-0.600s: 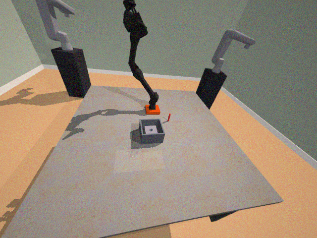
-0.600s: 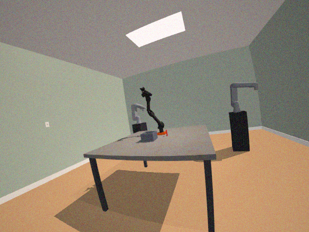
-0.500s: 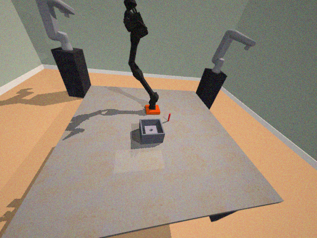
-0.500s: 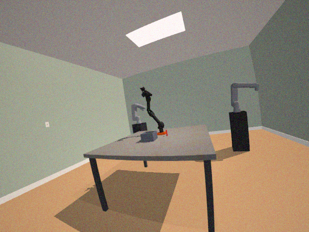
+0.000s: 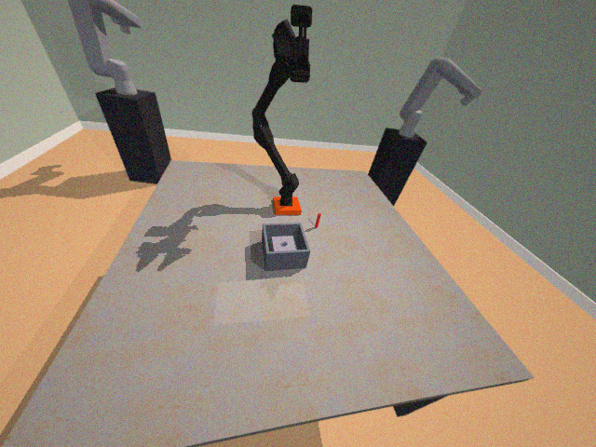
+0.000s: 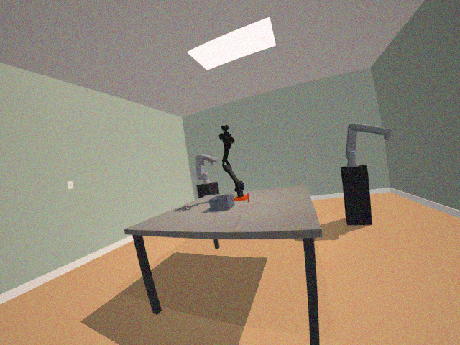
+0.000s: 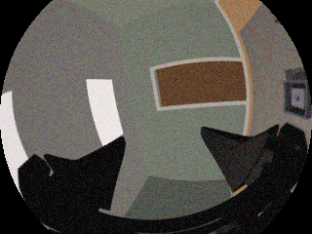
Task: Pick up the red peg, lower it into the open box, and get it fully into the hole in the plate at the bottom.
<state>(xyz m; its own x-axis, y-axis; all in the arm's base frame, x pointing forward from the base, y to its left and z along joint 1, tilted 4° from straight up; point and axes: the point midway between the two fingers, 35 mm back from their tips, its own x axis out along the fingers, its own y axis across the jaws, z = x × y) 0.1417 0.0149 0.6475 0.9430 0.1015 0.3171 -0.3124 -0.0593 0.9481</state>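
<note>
Now: gripper tip 65 cm above the red peg and 17 cm to the right of it. The rest, counted from my gripper tip: grey box 66 cm below, 19 cm ahead, 2 cm to the left; light plate 64 cm below, 19 cm ahead, 2 cm to the left.
</note>
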